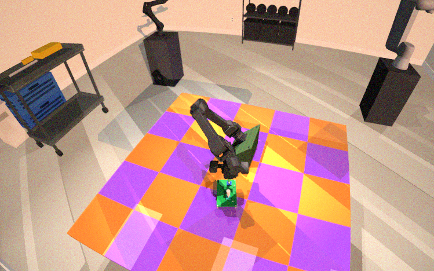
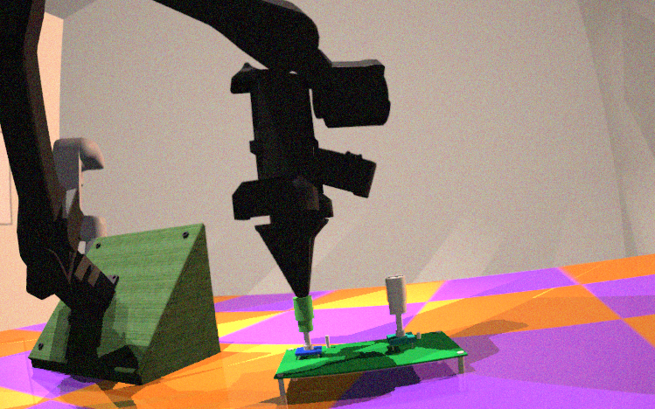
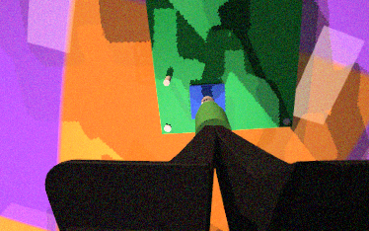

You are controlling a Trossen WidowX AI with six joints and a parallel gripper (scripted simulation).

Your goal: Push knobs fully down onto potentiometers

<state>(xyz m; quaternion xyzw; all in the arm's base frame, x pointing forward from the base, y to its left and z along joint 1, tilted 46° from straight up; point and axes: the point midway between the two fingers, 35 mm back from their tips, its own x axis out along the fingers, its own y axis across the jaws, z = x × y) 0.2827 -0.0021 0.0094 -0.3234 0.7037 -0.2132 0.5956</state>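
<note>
The white knob is 8 cm ahead of my gripper tip and 2 cm to the left of it.
</note>
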